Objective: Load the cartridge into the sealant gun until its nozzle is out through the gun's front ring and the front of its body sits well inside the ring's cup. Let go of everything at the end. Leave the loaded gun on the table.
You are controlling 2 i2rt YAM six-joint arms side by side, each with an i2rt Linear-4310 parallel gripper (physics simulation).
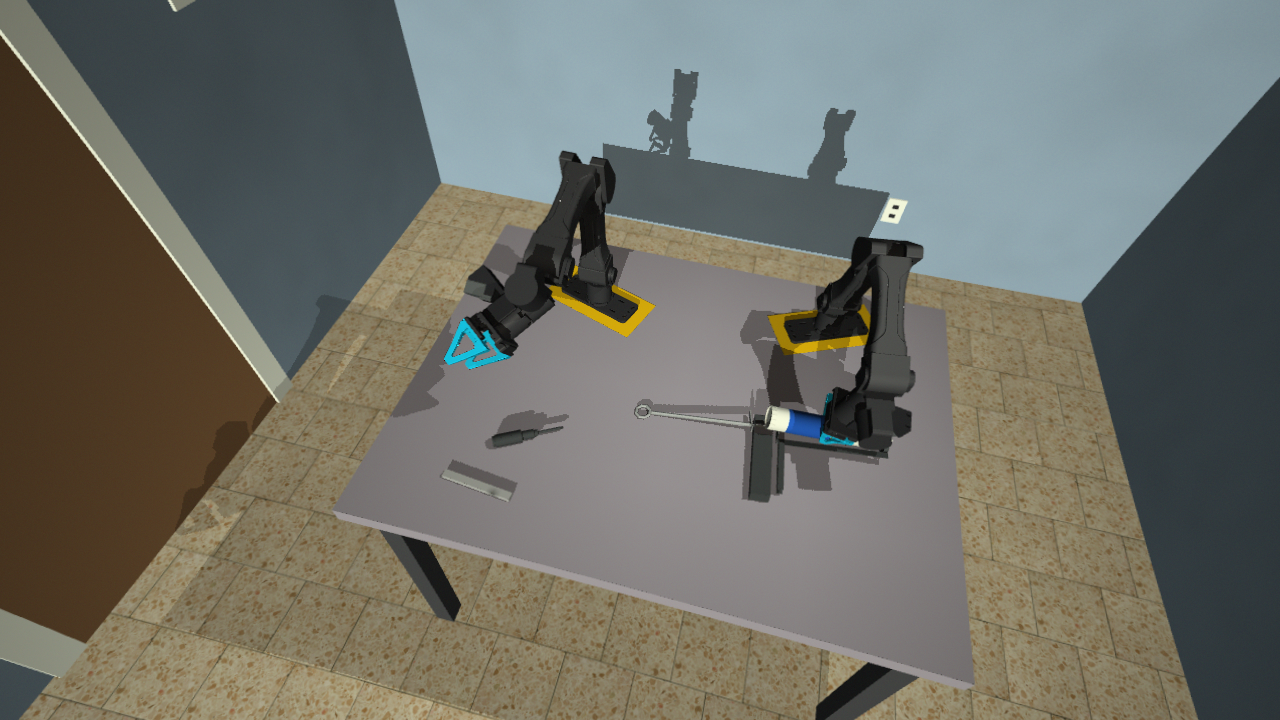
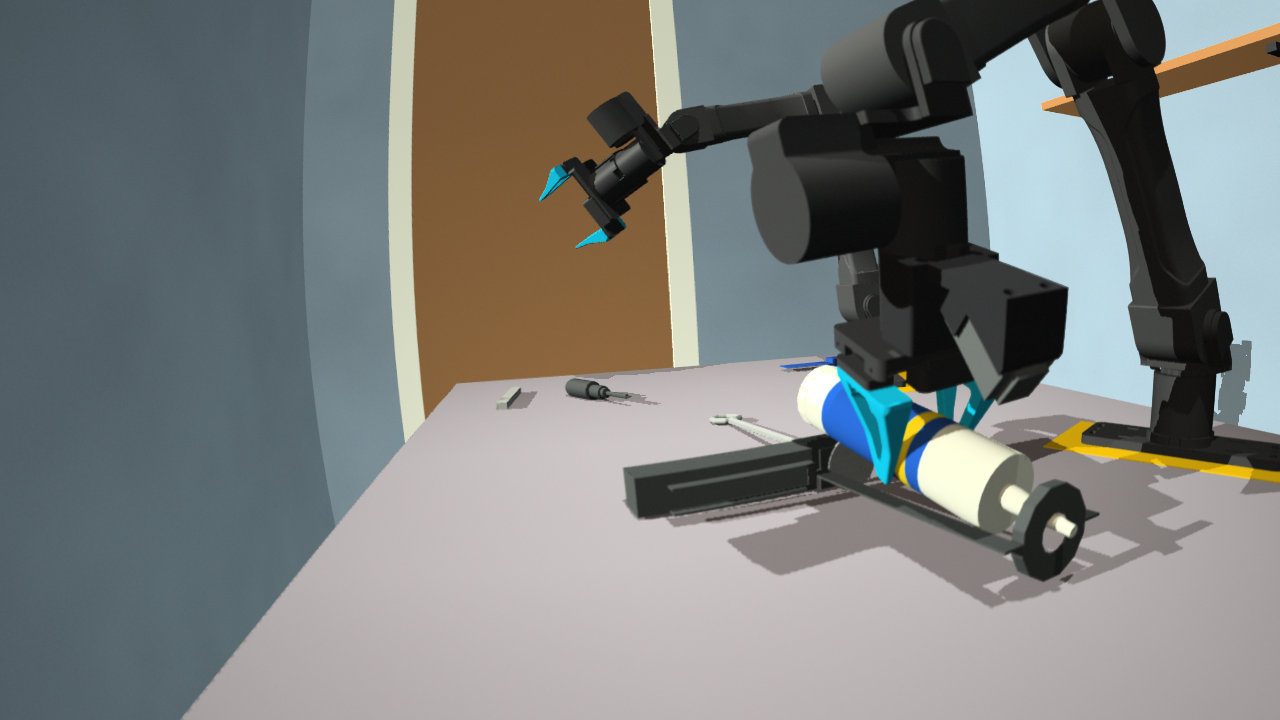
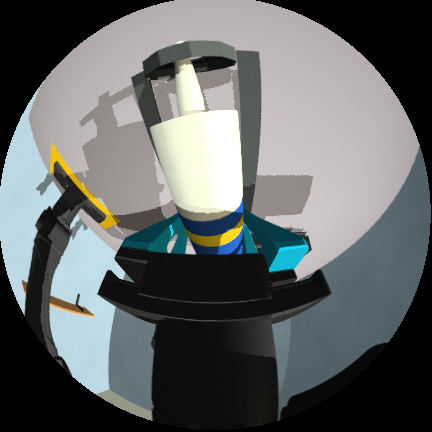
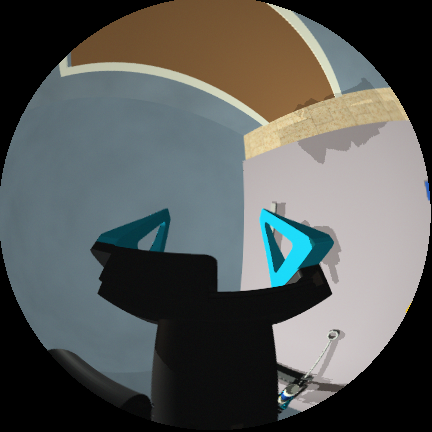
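Seen in the pictures: left gripper, fingertip midpoint: (image 1: 823,431) (image 2: 916,469) (image 3: 213,213); right gripper, fingertip midpoint: (image 1: 457,364) (image 2: 559,222) (image 4: 214,213); left arm's base, origin of the base link: (image 1: 825,329) (image 2: 1178,449) (image 3: 77,192); right arm's base, origin of the base link: (image 1: 599,299).
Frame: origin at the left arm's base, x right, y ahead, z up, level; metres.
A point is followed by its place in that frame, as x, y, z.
The white cartridge with blue and yellow bands (image 1: 803,423) {0.190, 0.308, 0.084} (image 2: 953,461) {0.083, 0.348, 0.062} (image 3: 205,165) {0.071, 0.339, 0.071} is tilted, its rear end raised above the dark sealant gun (image 1: 760,470) {0.294, 0.372, 0.032} (image 2: 716,481) {0.250, 0.390, 0.030} (image 3: 251,125) {0.071, 0.366, 0.032}. Its nozzle (image 2: 1016,499) {0.039, 0.347, 0.047} (image 3: 190,87) {0.034, 0.345, 0.048} passes through the gun's front ring (image 2: 1025,530) {0.019, 0.375, 0.043} (image 3: 210,50), and the tip shows beyond it. A gap separates the body's front from the ring. The gun lies on the table with its plunger rod (image 1: 698,417) {0.383, 0.216, 0.016} (image 2: 760,431) {0.393, 0.215, 0.012} drawn back. My left gripper (image 2: 921,447) {0.135, 0.308, 0.039} (image 3: 213,213) {0.135, 0.308, 0.039} is shut on the cartridge's banded middle. My right gripper (image 1: 474,349) {0.853, 0.194, 0.270} (image 2: 559,222) {0.853, 0.194, 0.270} (image 4: 214,213) {0.853, 0.194, 0.270} is open, high and far from the gun.
A dark screwdriver (image 1: 512,437) {0.785, 0.206, 0.025} (image 2: 584,388) {0.769, 0.211, 0.018} and a pale grey bar (image 1: 477,481) {0.861, 0.289, 0.010} (image 2: 508,398) {0.827, 0.310, 0.010} lie on the table, beyond the rod's hooked end from the gun. The gun's handle lies flat, sideways to its rails. A blue object (image 2: 805,364) {0.721, -0.206, 0.008} shows at the table's far edge.
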